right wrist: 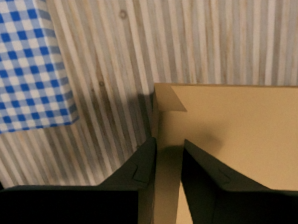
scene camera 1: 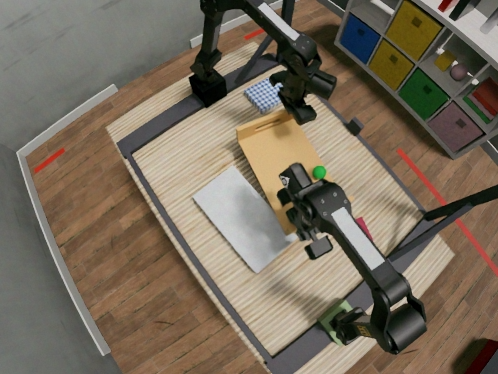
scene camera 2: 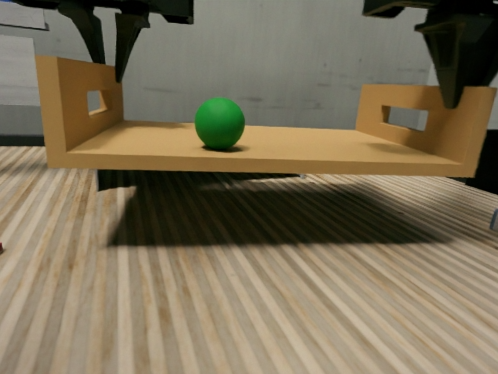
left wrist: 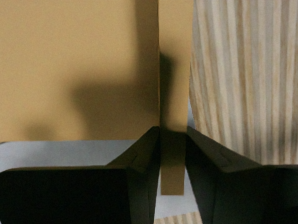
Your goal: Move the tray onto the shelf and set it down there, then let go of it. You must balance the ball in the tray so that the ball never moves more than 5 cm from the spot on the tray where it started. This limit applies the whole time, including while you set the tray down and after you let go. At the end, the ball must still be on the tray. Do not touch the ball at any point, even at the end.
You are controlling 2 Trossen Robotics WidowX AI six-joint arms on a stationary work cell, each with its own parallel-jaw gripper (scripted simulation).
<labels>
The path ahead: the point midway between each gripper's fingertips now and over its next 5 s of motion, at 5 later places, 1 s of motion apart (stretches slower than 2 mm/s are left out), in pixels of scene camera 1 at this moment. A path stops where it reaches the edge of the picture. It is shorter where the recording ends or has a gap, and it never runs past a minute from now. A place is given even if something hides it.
My left gripper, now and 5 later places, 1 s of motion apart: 298,227; 285,239; 272,252; 257,267; 247,276; 245,278
My right gripper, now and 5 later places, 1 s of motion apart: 288,112; 277,121; 266,130; 253,141; 244,148; 243,150
</labels>
